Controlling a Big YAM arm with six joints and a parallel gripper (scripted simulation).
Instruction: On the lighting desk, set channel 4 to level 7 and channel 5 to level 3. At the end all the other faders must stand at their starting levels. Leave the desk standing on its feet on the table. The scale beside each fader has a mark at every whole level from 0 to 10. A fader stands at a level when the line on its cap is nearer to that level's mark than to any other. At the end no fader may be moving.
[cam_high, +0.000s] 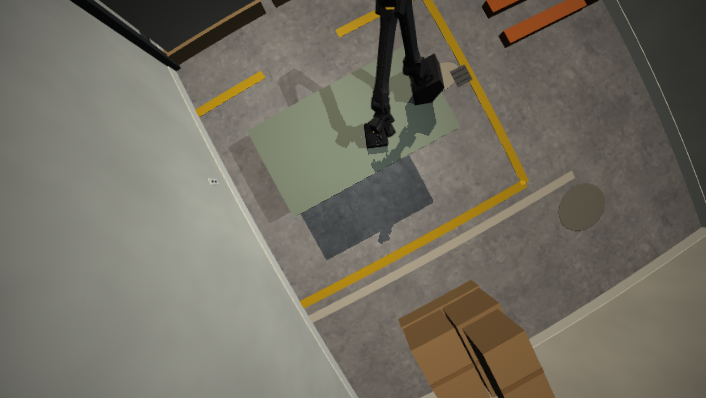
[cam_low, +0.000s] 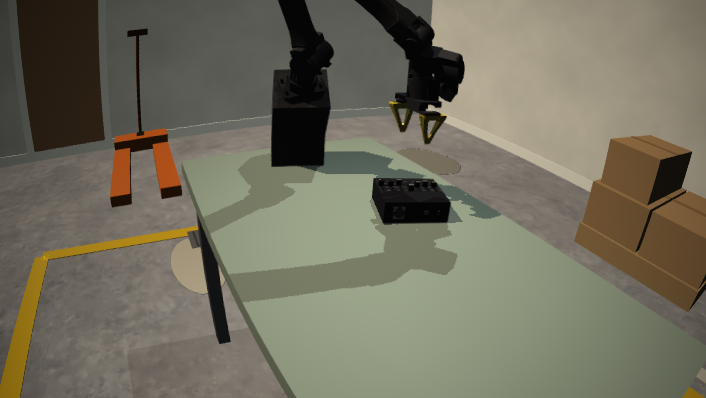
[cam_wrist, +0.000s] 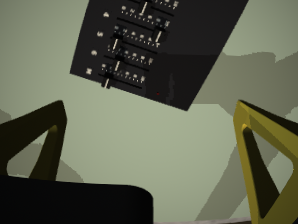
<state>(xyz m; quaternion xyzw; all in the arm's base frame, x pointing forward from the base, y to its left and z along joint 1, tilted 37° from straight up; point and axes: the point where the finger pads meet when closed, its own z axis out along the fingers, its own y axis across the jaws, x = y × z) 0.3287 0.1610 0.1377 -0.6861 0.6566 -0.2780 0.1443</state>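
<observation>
The channel 4 fader cap is 130 mm below my hand and 10 mm ahead of it. The rest, counted from my hand: master fader cap (130 mm below, 50 mm to the right, 50 mm behind); channel 6 fader cap (130 mm below, 30 mm to the right, 30 mm behind); channel 5 fader cap (130 mm below, 30 mm behind, 10 mm to the right).
</observation>
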